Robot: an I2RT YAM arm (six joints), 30 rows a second.
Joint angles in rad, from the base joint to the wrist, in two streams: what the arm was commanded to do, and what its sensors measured. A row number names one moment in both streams.
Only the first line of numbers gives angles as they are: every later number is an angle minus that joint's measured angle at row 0.
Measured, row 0:
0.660, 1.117, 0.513, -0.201, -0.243, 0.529
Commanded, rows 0 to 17:
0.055, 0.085, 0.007, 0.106, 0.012, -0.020
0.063, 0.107, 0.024, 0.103, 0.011, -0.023
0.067, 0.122, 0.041, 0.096, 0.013, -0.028
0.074, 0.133, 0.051, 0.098, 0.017, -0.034
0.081, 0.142, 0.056, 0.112, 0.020, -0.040
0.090, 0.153, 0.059, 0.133, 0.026, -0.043
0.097, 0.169, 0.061, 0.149, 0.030, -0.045
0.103, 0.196, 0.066, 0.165, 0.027, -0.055
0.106, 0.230, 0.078, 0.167, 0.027, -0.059
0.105, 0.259, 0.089, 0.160, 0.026, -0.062
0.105, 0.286, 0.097, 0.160, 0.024, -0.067
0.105, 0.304, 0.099, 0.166, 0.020, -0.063
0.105, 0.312, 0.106, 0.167, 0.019, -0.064
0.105, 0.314, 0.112, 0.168, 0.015, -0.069
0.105, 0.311, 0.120, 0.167, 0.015, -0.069
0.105, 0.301, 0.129, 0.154, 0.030, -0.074
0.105, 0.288, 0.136, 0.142, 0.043, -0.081
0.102, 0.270, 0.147, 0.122, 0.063, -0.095
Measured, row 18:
0.101, 0.310, 0.098, 0.144, 0.024, -0.059
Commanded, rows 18 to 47:
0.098, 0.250, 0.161, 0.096, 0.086, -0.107
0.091, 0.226, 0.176, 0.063, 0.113, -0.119
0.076, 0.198, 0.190, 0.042, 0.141, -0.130
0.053, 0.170, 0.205, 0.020, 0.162, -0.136
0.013, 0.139, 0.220, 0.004, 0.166, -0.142
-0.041, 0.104, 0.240, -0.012, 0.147, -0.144
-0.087, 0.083, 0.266, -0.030, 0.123, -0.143
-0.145, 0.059, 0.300, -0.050, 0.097, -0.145
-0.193, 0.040, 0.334, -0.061, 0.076, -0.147
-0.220, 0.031, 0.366, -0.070, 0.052, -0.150
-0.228, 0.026, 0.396, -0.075, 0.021, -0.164
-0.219, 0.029, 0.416, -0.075, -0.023, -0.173
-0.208, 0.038, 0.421, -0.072, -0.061, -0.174
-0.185, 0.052, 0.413, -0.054, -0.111, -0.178
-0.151, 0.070, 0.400, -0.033, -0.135, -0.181
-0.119, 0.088, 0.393, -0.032, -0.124, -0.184
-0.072, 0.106, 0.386, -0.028, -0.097, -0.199
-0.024, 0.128, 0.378, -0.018, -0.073, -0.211
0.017, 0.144, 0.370, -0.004, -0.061, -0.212
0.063, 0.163, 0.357, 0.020, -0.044, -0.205
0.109, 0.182, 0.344, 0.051, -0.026, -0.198
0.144, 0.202, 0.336, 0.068, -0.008, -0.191
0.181, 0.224, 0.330, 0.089, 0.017, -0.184
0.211, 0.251, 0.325, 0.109, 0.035, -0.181
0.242, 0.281, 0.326, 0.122, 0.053, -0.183
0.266, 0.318, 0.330, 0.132, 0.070, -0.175
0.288, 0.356, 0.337, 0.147, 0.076, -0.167
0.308, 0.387, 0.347, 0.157, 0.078, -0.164
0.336, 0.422, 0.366, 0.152, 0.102, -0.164
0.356, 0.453, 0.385, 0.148, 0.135, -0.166
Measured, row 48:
0.313, 0.392, 0.339, 0.106, 0.051, -0.175
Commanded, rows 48 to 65:
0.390, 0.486, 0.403, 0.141, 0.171, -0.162
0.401, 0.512, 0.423, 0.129, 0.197, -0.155
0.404, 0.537, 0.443, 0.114, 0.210, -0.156
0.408, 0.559, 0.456, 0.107, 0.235, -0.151
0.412, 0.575, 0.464, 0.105, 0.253, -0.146
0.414, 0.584, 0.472, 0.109, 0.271, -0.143
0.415, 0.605, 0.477, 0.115, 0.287, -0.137
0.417, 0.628, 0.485, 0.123, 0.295, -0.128
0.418, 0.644, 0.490, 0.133, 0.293, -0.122
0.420, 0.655, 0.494, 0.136, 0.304, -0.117
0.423, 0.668, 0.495, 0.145, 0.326, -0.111
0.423, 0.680, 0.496, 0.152, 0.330, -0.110
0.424, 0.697, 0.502, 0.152, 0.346, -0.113
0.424, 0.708, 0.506, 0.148, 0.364, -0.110
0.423, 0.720, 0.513, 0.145, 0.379, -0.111
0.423, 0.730, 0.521, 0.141, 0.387, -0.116
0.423, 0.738, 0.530, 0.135, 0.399, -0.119
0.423, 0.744, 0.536, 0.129, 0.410, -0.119
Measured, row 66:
0.418, 0.727, 0.497, 0.137, 0.343, -0.126
